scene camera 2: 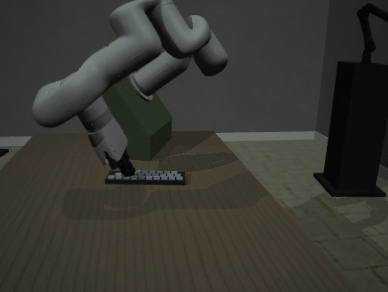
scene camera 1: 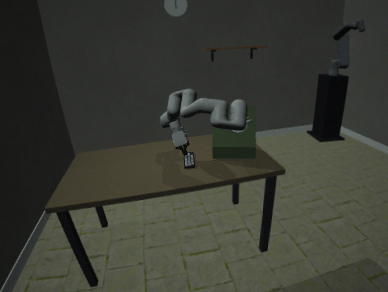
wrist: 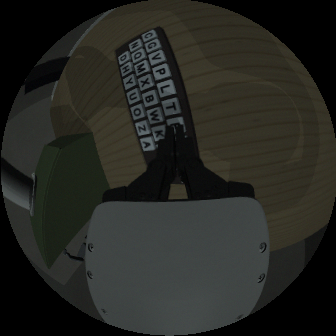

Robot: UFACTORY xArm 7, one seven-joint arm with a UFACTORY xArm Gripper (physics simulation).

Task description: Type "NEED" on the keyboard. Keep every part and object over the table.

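Note:
The keyboard is dark with pale lettered keys and lies flat on the table. In the wrist view, the N key and the D key show at its far end. My gripper is shut and empty, tilted, with its tips at the near end of the keyboard, over a partly covered key just beyond the T key. No E key can be read; the fingers hide several keys. Whether the tips touch a key I cannot tell.
A green block with a sloping face stands at the arm's base, beside the keyboard. A black pedestal bearing another arm stands on the floor, apart from the table. A wall shelf hangs behind.

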